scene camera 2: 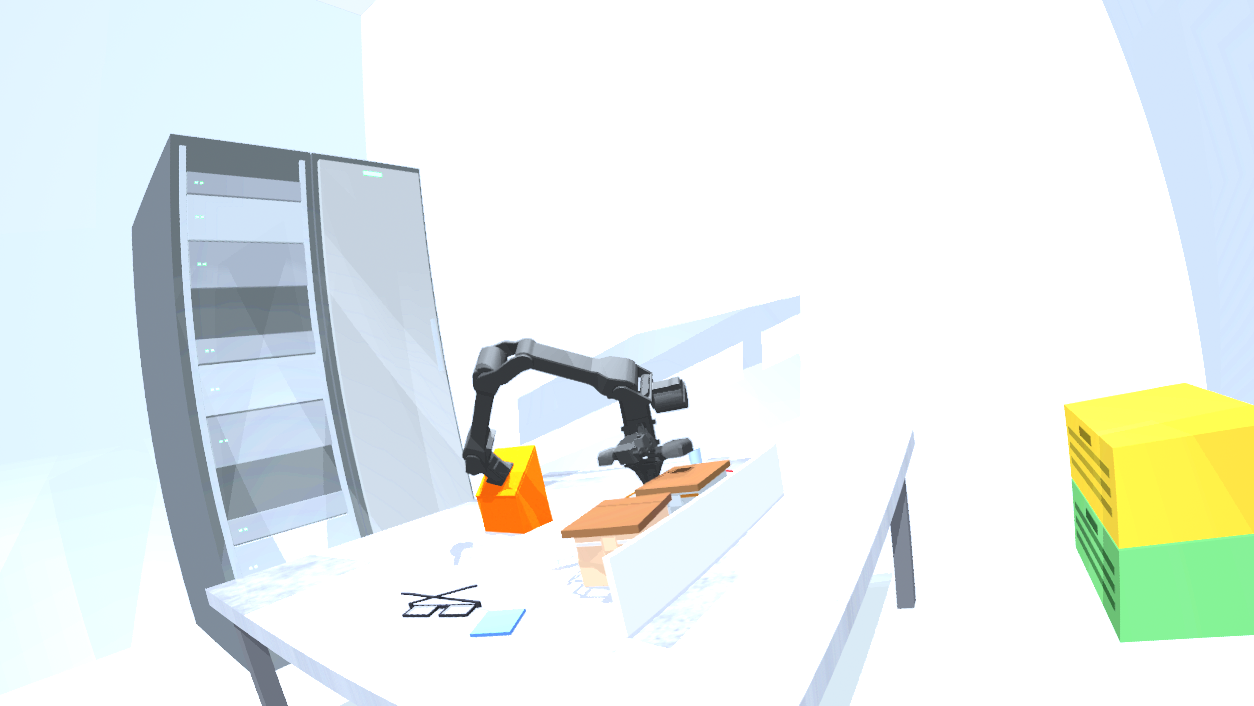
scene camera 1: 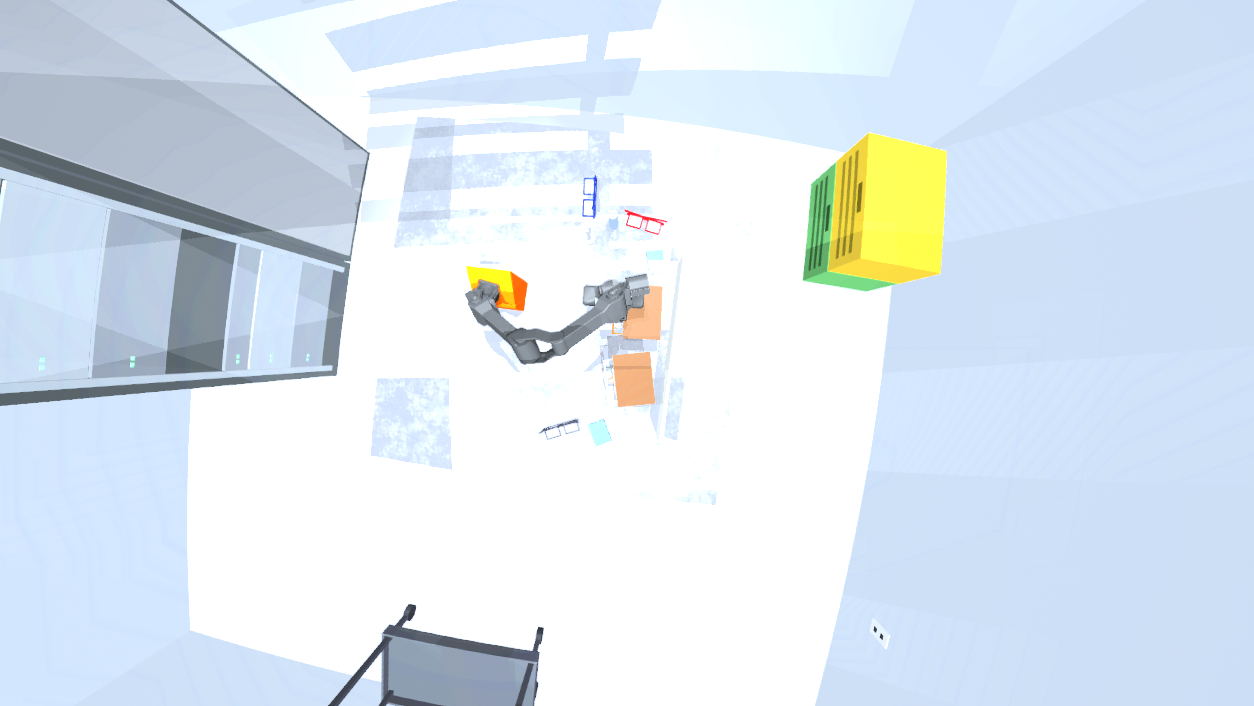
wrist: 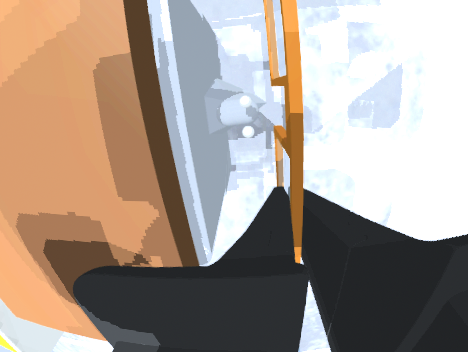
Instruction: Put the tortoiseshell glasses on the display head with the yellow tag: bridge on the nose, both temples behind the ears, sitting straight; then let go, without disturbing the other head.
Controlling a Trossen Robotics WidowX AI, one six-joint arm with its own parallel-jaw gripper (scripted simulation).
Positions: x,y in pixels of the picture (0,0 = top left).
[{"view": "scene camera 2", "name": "my gripper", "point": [652,494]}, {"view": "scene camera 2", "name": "white panel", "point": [646,573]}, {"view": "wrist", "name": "my gripper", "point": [285,195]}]
